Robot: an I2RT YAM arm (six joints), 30 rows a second.
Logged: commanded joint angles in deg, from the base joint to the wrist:
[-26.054 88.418 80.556 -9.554 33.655 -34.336]
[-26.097 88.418 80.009 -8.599 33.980 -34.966]
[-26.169 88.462 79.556 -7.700 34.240 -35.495]
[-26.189 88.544 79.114 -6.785 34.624 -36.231]
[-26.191 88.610 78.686 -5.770 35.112 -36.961]
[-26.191 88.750 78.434 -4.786 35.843 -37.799]
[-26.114 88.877 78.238 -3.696 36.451 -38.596]
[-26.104 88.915 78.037 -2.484 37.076 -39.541]
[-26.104 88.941 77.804 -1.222 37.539 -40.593]
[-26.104 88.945 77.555 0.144 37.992 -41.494]
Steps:
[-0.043 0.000 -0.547 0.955 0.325 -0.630]
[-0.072 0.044 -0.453 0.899 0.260 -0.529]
[-0.020 0.082 -0.442 0.915 0.384 -0.736]
[-0.002 0.066 -0.428 1.015 0.488 -0.730]
[0.000 0.140 -0.252 0.984 0.731 -0.838]
[0.077 0.127 -0.196 1.090 0.608 -0.797]
[0.010 0.038 -0.201 1.212 0.625 -0.945]
[0.000 0.026 -0.233 1.262 0.463 -1.052]
[0.000 0.004 -0.249 1.366 0.453 -0.901]

